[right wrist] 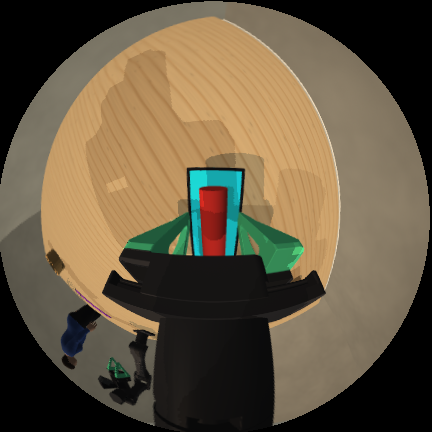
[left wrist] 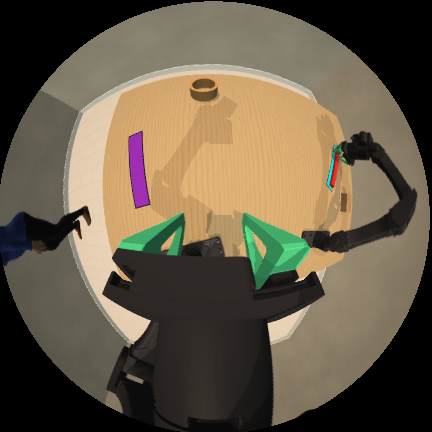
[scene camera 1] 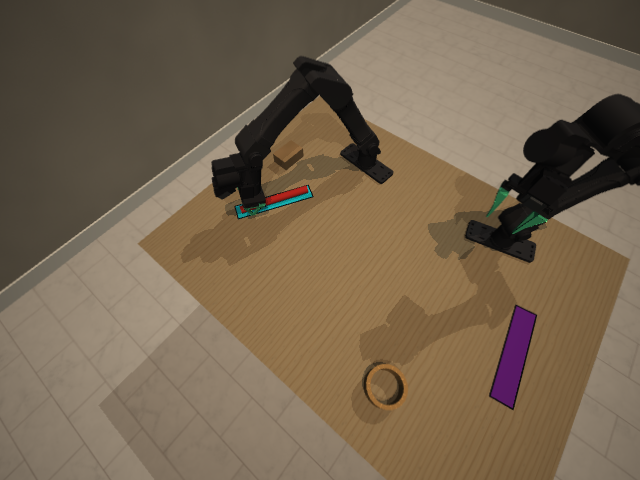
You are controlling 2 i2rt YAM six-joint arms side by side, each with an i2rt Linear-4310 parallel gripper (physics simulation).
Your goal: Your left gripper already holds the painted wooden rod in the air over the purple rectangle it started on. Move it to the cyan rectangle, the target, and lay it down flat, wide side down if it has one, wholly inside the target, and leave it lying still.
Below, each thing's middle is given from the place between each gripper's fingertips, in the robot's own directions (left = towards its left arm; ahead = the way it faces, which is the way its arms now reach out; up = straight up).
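Scene:
Left hand: relative to the purple rectangle (scene camera 1: 509, 372), my left hand is 23 cm to the right of it, 14 cm short of it and 23 cm above it. Counted from the same left hand, the cyan rectangle (right wrist: 233, 178) is 58 cm to the right, 18 cm ahead and 23 cm below; the red rod (right wrist: 212, 199) is 58 cm to the right, 18 cm ahead and 22 cm below.
Right hand: relative to the red rod, my right hand is 40 mm to the right of it, 70 mm past it and 10 mm below it. Counted from the same right hand, the cyan rectangle is 40 mm to the left and 70 mm behind; the purple rectangle is 850 mm to the left and 110 mm behind.

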